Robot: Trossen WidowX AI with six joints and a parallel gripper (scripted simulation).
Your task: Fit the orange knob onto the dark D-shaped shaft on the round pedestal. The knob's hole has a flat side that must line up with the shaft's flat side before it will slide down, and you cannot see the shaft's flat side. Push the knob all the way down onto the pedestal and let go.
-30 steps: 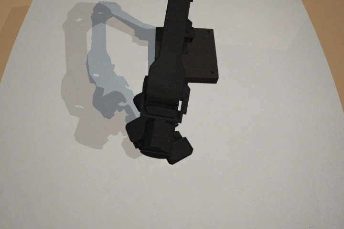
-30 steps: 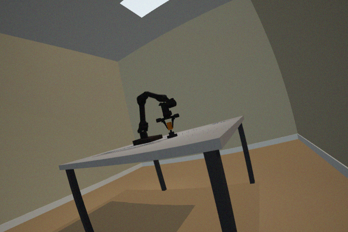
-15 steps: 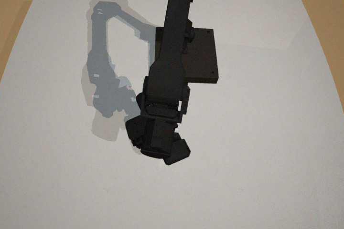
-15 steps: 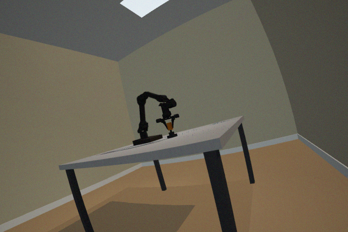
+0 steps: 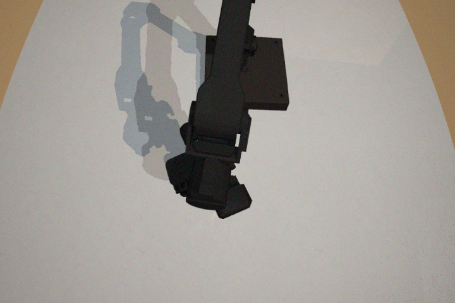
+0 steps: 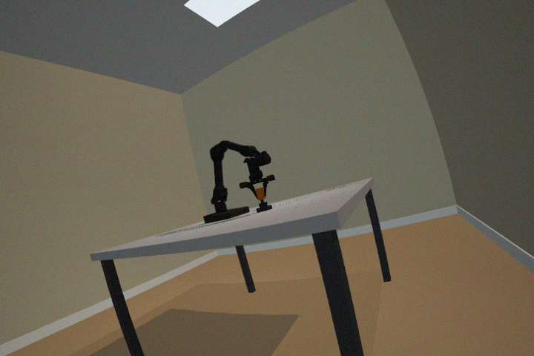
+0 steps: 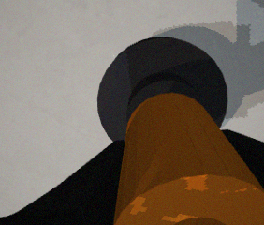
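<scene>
My gripper tip is now 20 mm below the orange knob. From my gripper tip the other things lie so: round dark pedestal: 40 mm below.
</scene>
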